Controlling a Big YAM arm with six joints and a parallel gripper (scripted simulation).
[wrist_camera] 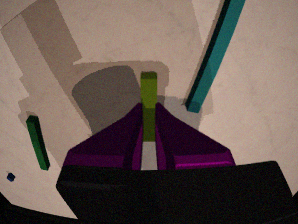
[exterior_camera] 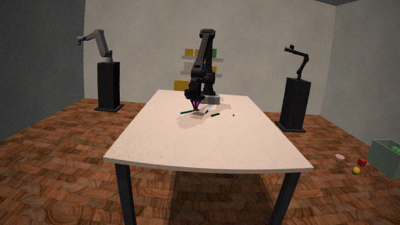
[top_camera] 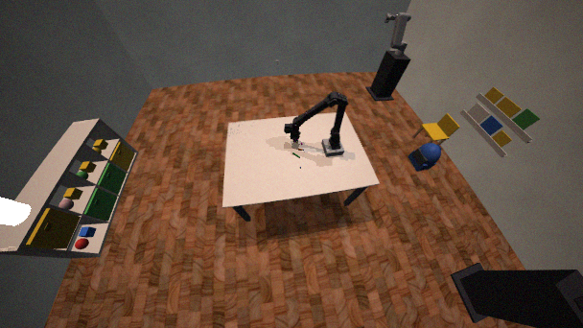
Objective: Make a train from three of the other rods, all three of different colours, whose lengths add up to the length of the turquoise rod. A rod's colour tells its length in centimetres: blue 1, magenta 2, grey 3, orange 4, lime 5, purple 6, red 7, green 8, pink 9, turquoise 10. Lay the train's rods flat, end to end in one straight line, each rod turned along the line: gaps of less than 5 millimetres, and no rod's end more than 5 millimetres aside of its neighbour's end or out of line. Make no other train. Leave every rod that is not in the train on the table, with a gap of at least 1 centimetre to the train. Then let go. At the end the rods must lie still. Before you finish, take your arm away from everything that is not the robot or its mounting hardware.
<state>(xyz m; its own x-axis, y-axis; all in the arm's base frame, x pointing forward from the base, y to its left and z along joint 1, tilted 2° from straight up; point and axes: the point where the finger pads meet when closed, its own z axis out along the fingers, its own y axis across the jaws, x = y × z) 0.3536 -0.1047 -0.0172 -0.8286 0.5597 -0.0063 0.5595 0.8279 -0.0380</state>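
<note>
Right now my hand is 8 cm to the right of the orange rod, 3 cm past it and 3 cm above it. The rest, counted from my hand: magenta rod (6 cm behind, 3 cm below, 2 cm to the left); then lime rod (1 cm below); then turquoise rod (6 cm to the right, 3 cm below).
</note>
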